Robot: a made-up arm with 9 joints. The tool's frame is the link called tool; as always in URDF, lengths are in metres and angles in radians. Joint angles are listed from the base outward. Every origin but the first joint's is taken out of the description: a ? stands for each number. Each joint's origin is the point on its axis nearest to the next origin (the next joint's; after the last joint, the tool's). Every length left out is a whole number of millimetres.
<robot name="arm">
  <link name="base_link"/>
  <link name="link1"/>
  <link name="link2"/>
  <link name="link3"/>
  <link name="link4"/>
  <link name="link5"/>
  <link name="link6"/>
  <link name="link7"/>
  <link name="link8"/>
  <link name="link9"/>
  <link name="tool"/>
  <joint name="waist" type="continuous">
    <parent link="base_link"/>
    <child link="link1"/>
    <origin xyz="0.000 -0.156 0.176"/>
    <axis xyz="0 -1 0"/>
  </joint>
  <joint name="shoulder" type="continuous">
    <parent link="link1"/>
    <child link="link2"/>
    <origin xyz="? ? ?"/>
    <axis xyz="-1 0 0"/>
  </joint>
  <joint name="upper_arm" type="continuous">
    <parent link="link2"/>
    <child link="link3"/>
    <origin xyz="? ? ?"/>
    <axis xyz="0 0 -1"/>
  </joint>
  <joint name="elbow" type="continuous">
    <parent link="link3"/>
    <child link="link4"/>
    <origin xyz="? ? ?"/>
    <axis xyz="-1 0 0"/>
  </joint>
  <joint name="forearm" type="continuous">
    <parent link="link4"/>
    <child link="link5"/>
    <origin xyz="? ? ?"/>
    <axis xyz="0 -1 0"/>
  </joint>
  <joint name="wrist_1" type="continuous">
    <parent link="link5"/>
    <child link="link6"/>
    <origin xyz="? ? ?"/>
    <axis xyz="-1 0 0"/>
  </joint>
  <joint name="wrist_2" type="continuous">
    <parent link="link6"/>
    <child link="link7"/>
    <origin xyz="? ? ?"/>
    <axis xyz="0 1 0"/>
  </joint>
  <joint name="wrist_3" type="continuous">
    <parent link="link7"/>
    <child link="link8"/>
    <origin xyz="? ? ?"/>
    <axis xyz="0 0 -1"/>
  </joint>
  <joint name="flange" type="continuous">
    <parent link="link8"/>
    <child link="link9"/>
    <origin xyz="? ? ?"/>
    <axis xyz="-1 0 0"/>
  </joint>
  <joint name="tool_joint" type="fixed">
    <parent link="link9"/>
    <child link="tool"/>
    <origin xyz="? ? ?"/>
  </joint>
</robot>
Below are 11 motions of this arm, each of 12 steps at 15 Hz.
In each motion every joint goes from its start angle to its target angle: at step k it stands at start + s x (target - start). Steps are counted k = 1, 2, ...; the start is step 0. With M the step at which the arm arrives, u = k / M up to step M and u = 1 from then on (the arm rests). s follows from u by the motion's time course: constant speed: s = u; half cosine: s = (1 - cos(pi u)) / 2; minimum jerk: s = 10 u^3 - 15 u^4 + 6 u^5.
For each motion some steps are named. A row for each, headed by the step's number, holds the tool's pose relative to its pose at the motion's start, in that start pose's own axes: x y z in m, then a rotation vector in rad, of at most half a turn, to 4 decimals.
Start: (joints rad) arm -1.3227 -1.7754 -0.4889 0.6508 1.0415 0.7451 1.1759 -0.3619 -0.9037
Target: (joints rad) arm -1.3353 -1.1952 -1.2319 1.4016 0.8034 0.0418 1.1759 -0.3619 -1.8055
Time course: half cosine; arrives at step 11
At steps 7, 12:
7: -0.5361 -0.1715 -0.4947 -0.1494 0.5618 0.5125
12: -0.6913 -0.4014 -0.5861 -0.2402 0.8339 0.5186

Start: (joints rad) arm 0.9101 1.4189 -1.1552 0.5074 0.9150 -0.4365 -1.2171 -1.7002 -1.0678
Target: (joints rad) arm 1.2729 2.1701 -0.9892 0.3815 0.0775 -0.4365 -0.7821 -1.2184 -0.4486
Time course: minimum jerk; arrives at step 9
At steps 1, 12:
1: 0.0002 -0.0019 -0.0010 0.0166 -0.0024 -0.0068
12: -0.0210 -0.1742 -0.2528 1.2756 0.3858 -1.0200

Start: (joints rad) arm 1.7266 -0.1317 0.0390 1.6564 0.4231 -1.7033 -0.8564 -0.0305 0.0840
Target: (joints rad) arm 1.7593 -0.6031 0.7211 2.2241 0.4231 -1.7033 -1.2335 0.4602 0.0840
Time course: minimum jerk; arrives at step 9
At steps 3, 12:
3: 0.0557 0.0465 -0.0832 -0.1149 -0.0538 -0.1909
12: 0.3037 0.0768 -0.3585 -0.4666 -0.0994 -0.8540

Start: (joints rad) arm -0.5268 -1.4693 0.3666 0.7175 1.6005 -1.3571 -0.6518 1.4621 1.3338
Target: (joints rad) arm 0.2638 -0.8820 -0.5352 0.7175 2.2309 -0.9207 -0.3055 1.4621 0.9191
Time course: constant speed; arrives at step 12
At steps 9, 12:
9: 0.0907 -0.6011 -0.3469 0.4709 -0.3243 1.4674
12: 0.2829 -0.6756 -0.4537 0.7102 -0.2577 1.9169

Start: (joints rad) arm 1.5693 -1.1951 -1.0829 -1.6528 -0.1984 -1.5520 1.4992 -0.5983 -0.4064
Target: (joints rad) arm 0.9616 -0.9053 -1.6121 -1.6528 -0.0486 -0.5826 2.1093 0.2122 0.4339
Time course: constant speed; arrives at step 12
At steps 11, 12:
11: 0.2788 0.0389 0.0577 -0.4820 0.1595 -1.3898
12: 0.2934 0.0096 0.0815 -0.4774 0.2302 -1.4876

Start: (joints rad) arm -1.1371 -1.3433 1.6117 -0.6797 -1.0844 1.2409 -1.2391 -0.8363 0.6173
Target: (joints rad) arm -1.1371 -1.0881 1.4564 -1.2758 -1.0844 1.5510 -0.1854 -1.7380 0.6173
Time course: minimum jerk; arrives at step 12
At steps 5, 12:
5: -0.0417 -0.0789 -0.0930 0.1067 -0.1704 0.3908
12: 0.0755 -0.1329 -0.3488 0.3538 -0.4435 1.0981

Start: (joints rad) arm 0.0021 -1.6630 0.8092 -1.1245 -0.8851 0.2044 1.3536 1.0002 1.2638
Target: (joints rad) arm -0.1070 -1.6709 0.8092 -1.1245 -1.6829 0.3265 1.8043 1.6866 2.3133
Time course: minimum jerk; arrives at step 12
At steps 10, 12:
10: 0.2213 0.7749 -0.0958 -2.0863 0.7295 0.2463
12: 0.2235 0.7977 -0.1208 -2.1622 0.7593 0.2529

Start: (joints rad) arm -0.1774 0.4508 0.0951 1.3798 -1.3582 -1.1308 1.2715 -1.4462 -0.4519
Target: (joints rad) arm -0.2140 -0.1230 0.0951 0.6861 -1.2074 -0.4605 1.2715 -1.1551 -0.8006
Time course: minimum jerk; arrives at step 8
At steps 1, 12:
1: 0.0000 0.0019 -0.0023 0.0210 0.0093 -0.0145
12: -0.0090 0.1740 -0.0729 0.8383 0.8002 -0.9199

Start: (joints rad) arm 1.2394 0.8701 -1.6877 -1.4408 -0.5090 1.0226 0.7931 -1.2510 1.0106
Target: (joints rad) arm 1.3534 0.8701 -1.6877 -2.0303 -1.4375 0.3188 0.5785 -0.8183 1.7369
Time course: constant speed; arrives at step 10
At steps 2, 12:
2: -0.0487 0.0515 0.0036 -0.1203 -0.1892 0.0571
12: -0.2897 0.1406 -0.1195 -0.4374 -0.8447 0.1259

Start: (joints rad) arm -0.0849 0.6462 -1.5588 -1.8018 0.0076 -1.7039 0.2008 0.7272 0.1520
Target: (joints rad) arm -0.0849 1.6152 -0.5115 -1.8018 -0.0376 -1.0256 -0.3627 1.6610 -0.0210
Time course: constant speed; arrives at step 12
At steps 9, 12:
9: -0.4104 -0.3504 -0.8598 0.6053 -1.1293 0.1312
12: -0.2250 -0.4618 -1.1595 0.9376 -1.4264 0.3317

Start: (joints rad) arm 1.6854 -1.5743 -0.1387 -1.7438 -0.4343 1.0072 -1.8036 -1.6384 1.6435
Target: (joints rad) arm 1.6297 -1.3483 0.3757 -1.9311 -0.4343 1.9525 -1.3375 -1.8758 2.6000
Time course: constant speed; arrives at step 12
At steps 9, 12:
9: 0.0066 -0.0096 -0.1386 -0.4433 -1.0250 -0.1107
12: 0.0610 0.0050 -0.1659 -0.4780 -1.3533 -0.2253

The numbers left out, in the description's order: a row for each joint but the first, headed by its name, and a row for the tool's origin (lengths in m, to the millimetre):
shoulder: 0.034 0.000 -0.053
upper_arm: 0.000 0.056 -0.054
elbow: 0.162 0.102 0.000
forearm: 0.000 -0.001 0.382
wrist_1: 0.009 0.000 -0.070
wrist_2: 0.000 0.324 -0.088
wrist_3: 0.116 0.000 0.300
flange: -0.317 0.098 0.000
tool: 0.000 -0.039 0.092

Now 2 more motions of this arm.
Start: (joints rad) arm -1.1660 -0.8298 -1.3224 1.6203 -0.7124 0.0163 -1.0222 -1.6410 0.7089
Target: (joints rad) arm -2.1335 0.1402 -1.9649 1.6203 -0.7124 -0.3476 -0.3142 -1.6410 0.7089
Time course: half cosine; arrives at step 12
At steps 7, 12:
7: -0.3198 -0.0353 -0.1435 0.3432 -0.8349 -0.1690
12: -0.5144 0.0610 -0.3526 0.4555 -1.4340 -0.3102

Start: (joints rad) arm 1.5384 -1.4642 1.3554 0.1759 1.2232 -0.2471 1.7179 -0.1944 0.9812
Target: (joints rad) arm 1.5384 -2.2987 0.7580 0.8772 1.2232 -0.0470 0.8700 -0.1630 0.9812
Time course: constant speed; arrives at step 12
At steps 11, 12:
11: -0.2498 0.3781 -0.0124 -0.3543 -0.5945 0.0702
12: -0.3000 0.3837 -0.0400 -0.3524 -0.6845 0.0528

